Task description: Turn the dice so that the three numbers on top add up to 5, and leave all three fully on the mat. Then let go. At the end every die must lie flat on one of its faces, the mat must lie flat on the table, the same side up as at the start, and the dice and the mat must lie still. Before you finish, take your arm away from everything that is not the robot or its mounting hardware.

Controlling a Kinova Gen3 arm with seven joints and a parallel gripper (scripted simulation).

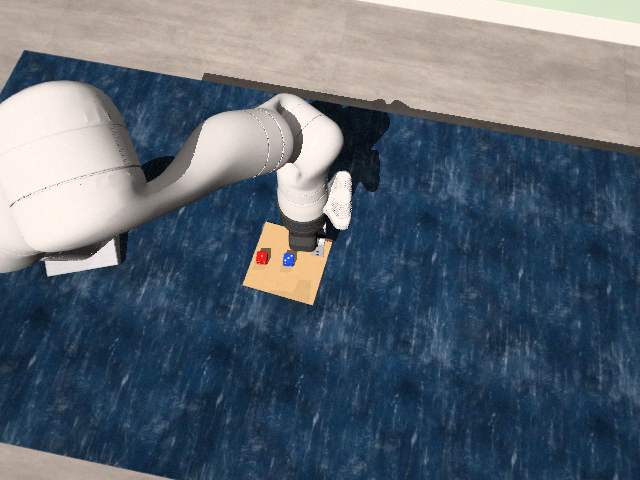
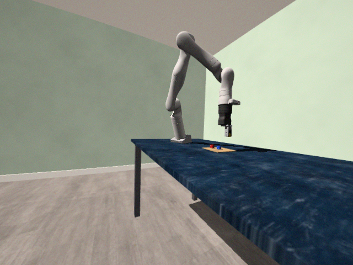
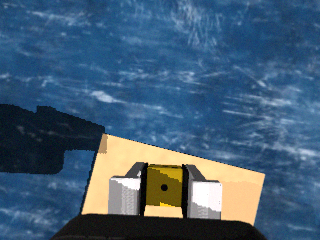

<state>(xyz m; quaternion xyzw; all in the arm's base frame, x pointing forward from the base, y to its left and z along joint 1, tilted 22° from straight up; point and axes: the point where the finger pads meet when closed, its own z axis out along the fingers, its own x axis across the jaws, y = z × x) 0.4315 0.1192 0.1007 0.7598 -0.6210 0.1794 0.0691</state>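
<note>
Right now my hand is 9 cm above the blue die, 5 cm past it and 1 cm to the left of it. Round my hand: red die 11 cm behind, 9 cm below, 2 cm to the right; tan mat 10 cm below, 5 cm behind, 1 cm to the right; yellow die 1 cm below.
</note>
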